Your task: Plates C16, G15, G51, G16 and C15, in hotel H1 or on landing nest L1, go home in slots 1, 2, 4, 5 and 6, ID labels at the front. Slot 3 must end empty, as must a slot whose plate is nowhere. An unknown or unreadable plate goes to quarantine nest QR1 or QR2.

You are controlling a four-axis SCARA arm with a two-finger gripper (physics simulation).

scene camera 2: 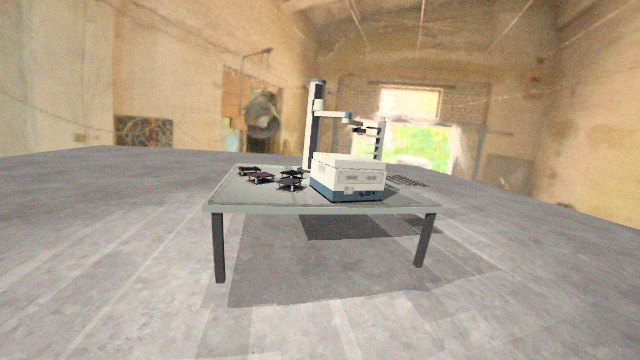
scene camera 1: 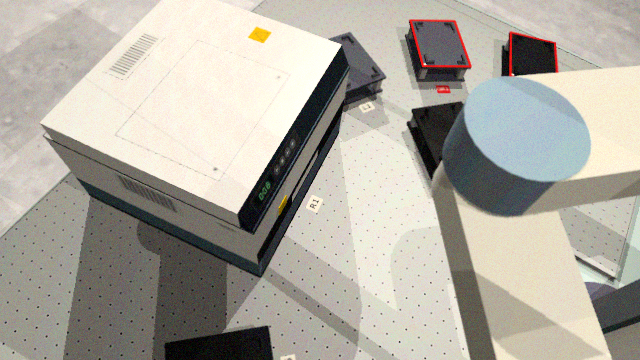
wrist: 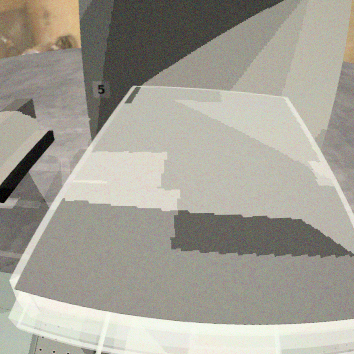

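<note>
Hotel H1 stands behind the white device in scene camera 2; its upright carries the number 5 at upper left in the wrist view. A clear-lidded plate fills much of the wrist view, below and in front of the upright. Its ID is not readable, and I cannot tell its slot. My gripper is open and empty, beside the hotel's upper shelves; one black-padded finger shows at the left of the wrist view. Landing nest L1 is partly hidden by the device; no plate shows on it. Other hotel plates are not distinguishable.
The white device stands near label R1. Two red-rimmed nests stand at the back. A dark nest is partly behind the arm. Another dark stand shows at the bottom edge.
</note>
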